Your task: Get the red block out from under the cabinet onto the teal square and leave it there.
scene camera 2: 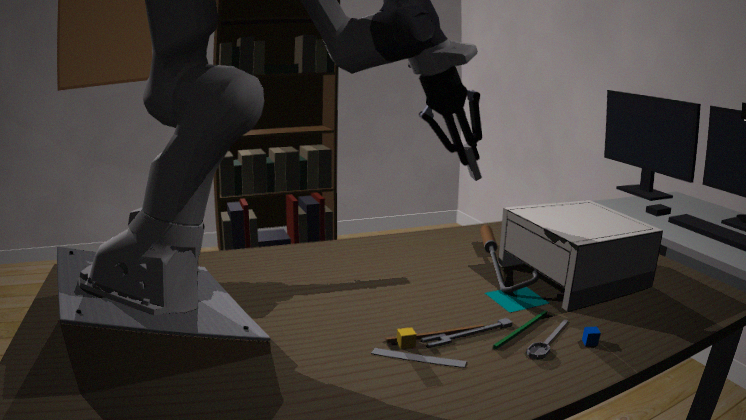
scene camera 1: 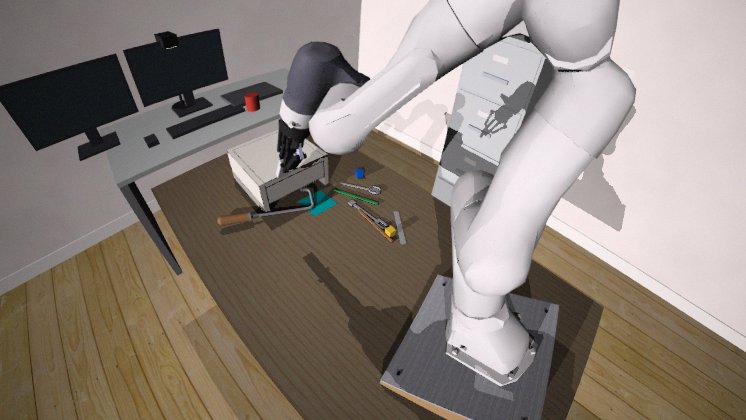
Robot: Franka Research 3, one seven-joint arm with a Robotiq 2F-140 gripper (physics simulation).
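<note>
The white cabinet (scene camera 1: 255, 152) (scene camera 2: 616, 263) stands on legs, with a dark gap below its front panel. The red block does not show in either view; the space under the cabinet is mostly hidden. The teal square (scene camera 1: 324, 201) (scene camera 2: 513, 302) lies in front of the gap. A hook tool with a wooden handle (scene camera 1: 233, 219) (scene camera 2: 487, 237) is down at the cabinet's front; its bent metal end reaches over the teal square. My gripper (scene camera 1: 281, 170) (scene camera 2: 474, 173) is shut and empty. It hangs high above the table, clear of the tool, and overlaps the cabinet in scene camera 1.
A blue block (scene camera 1: 359, 172) (scene camera 2: 590, 336), a strainer (scene camera 1: 374, 189) (scene camera 2: 538, 349), a green stick (scene camera 1: 356, 196) (scene camera 2: 519, 330), a yellow block (scene camera 1: 389, 231) (scene camera 2: 406, 338) and a flat grey strip (scene camera 1: 399, 227) (scene camera 2: 418, 357) lie nearby. A desk (scene camera 1: 148, 162) with monitors stands behind the cabinet.
</note>
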